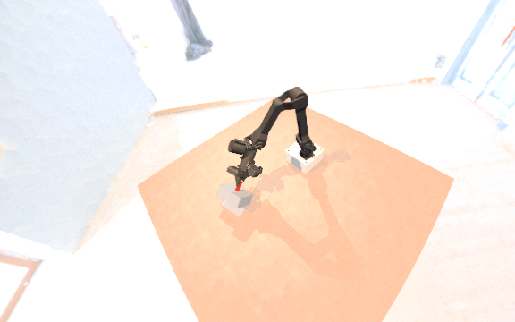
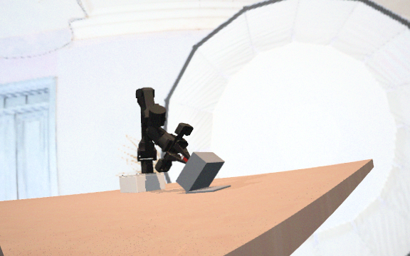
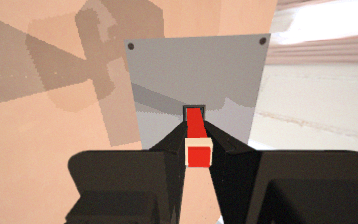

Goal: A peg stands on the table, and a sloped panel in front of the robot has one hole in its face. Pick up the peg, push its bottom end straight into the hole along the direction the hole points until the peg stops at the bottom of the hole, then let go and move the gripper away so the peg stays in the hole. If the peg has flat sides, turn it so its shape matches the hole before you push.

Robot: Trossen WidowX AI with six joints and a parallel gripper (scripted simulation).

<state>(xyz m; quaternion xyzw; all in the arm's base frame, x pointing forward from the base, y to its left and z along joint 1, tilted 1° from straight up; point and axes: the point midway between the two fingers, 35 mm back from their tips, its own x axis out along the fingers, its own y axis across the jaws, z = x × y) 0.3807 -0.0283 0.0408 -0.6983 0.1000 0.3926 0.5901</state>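
Right now my gripper tip is 1 cm below the peg and 1 cm past it. Round my gripper tip: thin grey foot plate 9 cm below, 5 cm ahead, 2 cm to the left; grey sloped panel 3 cm below, 3 cm ahead, 2 cm to the left.
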